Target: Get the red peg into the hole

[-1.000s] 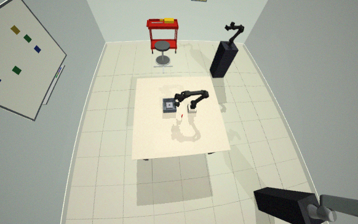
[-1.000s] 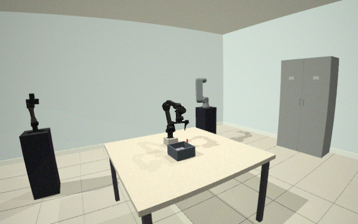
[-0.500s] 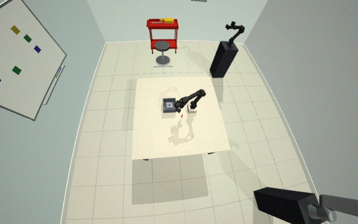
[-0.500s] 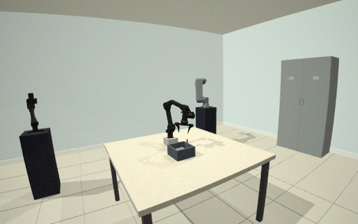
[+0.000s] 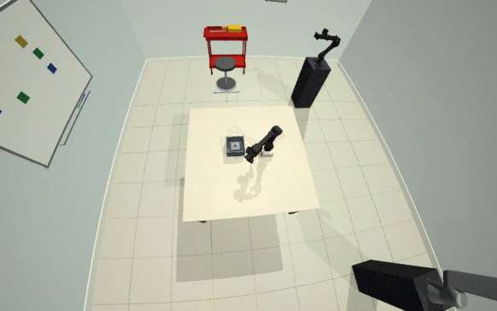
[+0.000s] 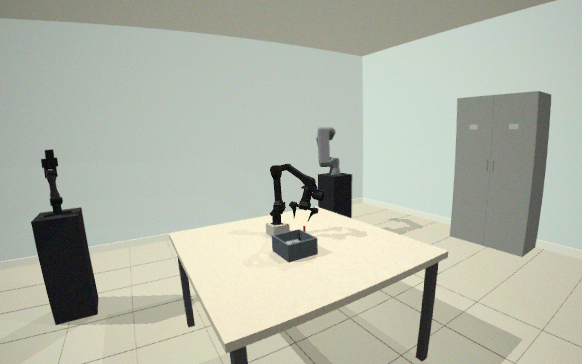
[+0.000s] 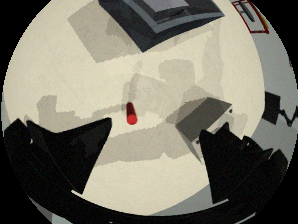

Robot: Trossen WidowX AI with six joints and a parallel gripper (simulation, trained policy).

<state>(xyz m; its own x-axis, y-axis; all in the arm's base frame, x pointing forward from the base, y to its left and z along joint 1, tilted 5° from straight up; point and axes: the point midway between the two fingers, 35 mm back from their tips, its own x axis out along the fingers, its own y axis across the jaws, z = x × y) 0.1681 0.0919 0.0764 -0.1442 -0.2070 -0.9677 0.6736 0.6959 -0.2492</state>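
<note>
Right now the red peg is 8 cm below my gripper tip, 2 cm to the left of it and 1 cm ahead of it. Round my gripper tip: dark box 17 cm ahead, 16 cm to the right, 10 cm below.
</note>
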